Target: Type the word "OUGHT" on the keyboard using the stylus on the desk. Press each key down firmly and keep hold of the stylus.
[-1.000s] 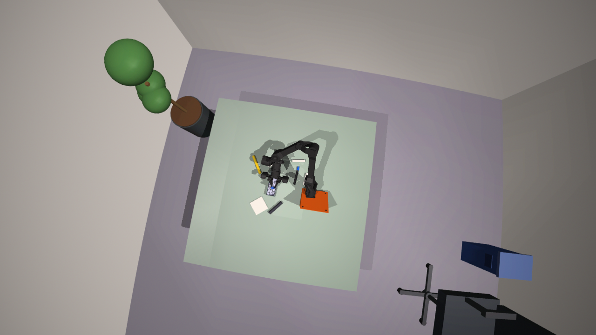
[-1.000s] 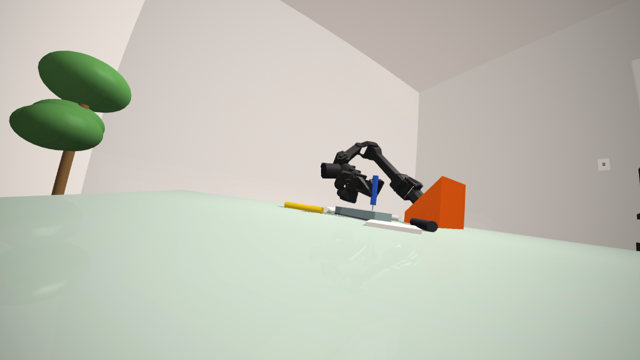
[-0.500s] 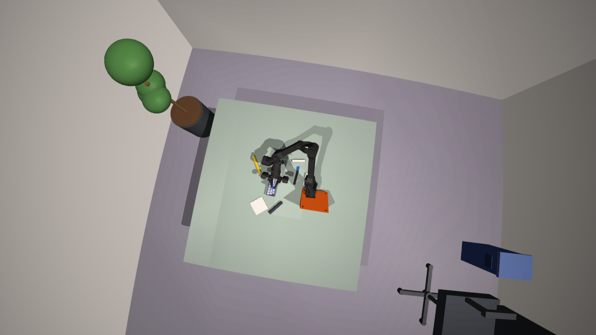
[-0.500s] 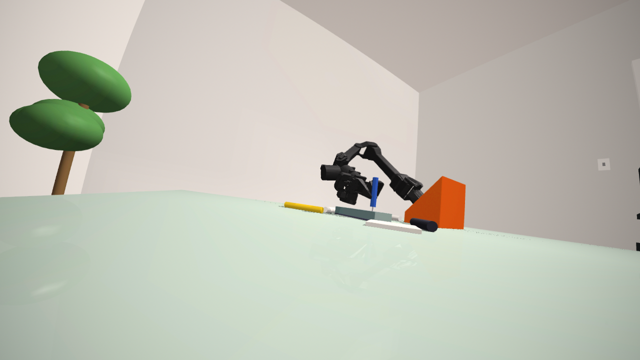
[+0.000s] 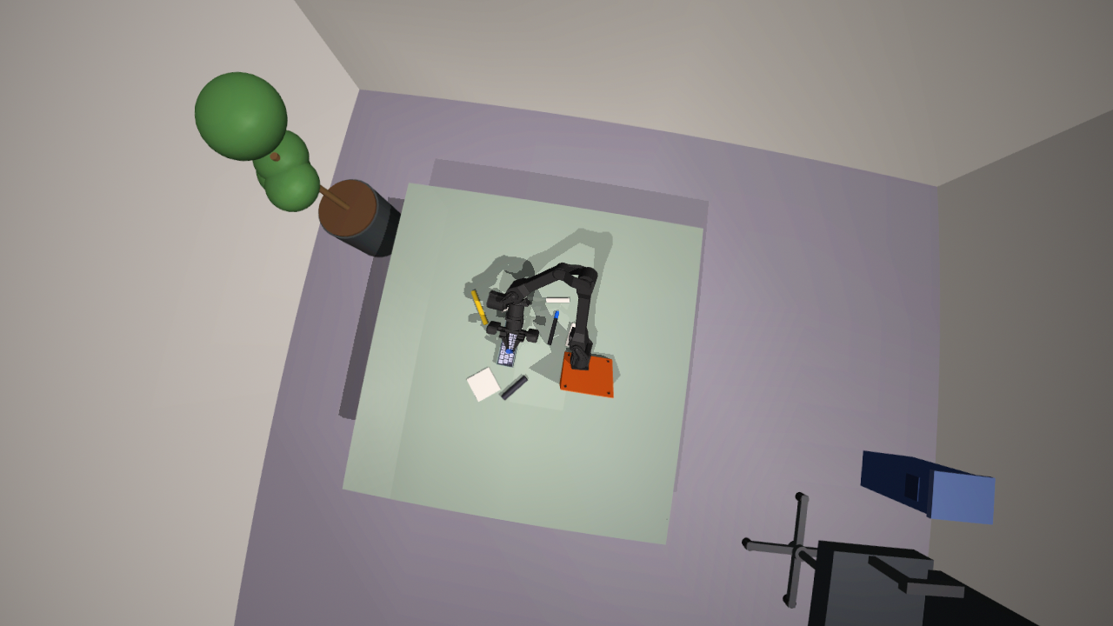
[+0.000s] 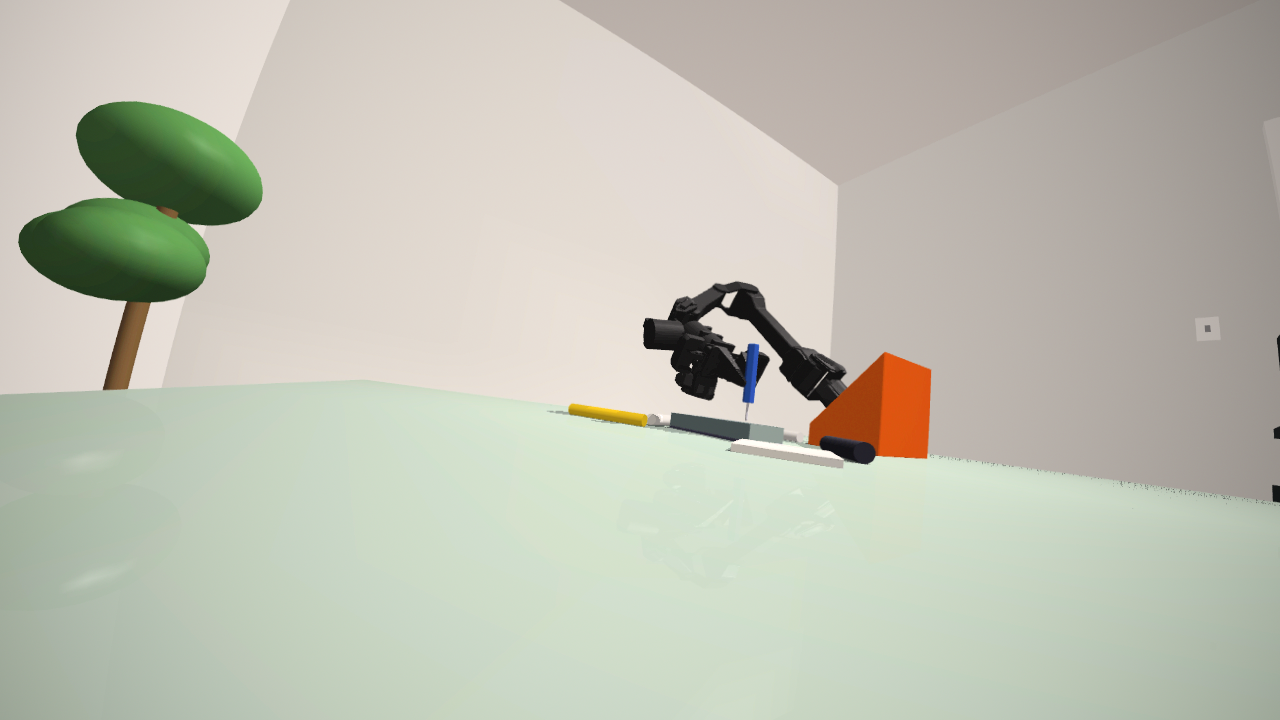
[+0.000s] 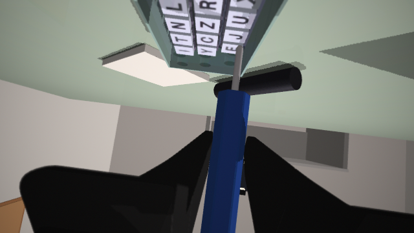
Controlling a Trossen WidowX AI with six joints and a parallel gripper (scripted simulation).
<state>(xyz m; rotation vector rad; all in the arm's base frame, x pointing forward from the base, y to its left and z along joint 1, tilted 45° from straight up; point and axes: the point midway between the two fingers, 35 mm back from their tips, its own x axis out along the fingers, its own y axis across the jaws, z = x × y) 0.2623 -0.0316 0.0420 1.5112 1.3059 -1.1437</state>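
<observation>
My gripper tip is 10 cm short of the white pad, 14 cm to the right of it and 8 cm above it. Also, from my gripper tip: yellow pencil 15 cm ahead, 16 cm to the right, 7 cm below; blue stylus 1 cm below.
</observation>
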